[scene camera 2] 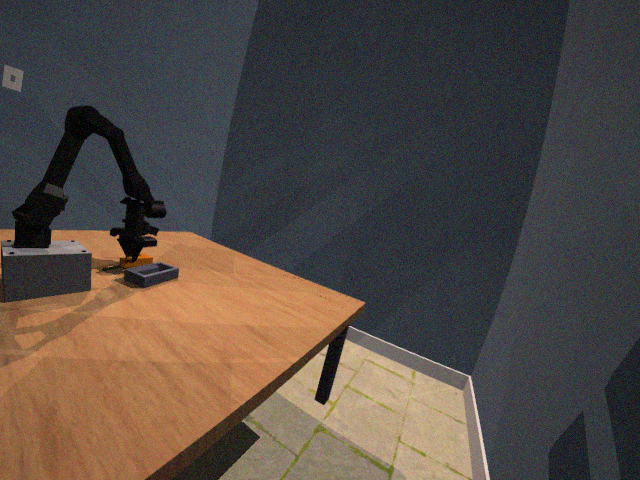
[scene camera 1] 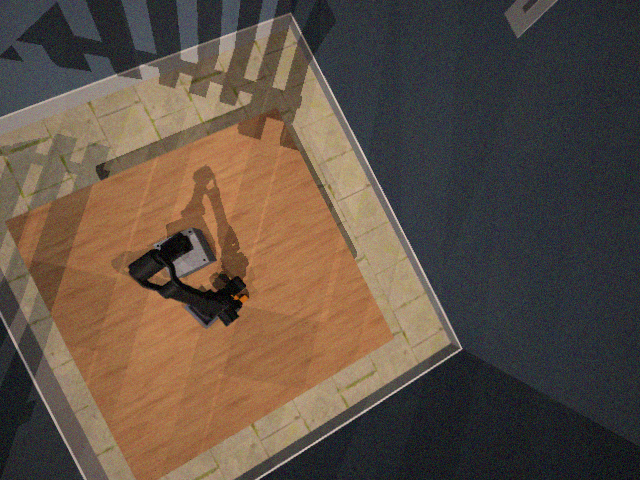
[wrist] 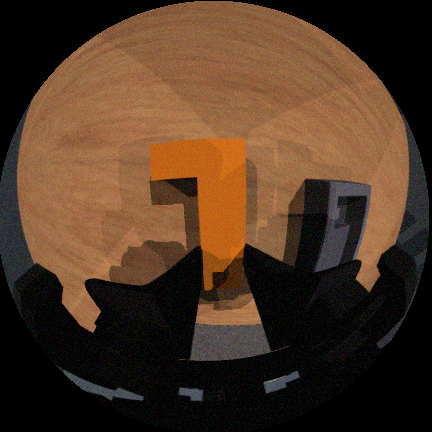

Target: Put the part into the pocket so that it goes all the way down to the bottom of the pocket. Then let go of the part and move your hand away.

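Pixels of known places: gripper, fingertip midpoint: [scene camera 2: 131, 260] [scene camera 1: 229, 292] [wrist: 221, 249]; arm's base, origin of the base link: [scene camera 2: 31, 245] [scene camera 1: 182, 245].
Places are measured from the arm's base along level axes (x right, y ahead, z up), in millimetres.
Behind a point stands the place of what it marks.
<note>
The orange L-shaped part [scene camera 1: 241, 298] {x -106, y 311, z -74 mm} [scene camera 2: 145, 258] {x -69, y 312, z -76 mm} [wrist: 222, 200] {x -79, y 301, z -73 mm} is between the fingers of my gripper [scene camera 2: 133, 259] {x -68, y 264, z -79 mm} [wrist: 221, 249] {x -68, y 264, z -79 mm}, which is shut on the lower end of its long leg in the wrist view. Its short leg points left there. The part is low over the table, with its shadow offset beside it. The blue-grey pocket block [scene camera 1: 207, 324] {x 76, y 353, z -83 mm} [scene camera 2: 161, 277] {x 109, y 299, z -85 mm} [wrist: 327, 252] {x 33, y 282, z -69 mm} stands on the table, apart from the part: to the right in the wrist view, in front in scene camera 2. My finger hides its near end in the wrist view. The arm covers most of it in scene camera 1.
The grey robot base box [scene camera 1: 200, 255] {x -46, y 68, z -4 mm} [scene camera 2: 46, 273] {x 100, y 22, z -44 mm} stands on the wooden table [scene camera 1: 310, 310] {x -365, y 508, z -105 mm} [scene camera 2: 232, 330] {x 456, y 325, z -105 mm}, near the pocket block. The black arm [scene camera 1: 191, 296] {x -74, y 213, z 289 mm} [scene camera 2: 121, 149] {x -39, y 191, z 294 mm} arches from it to the gripper. Soft shadows lie across the table.
</note>
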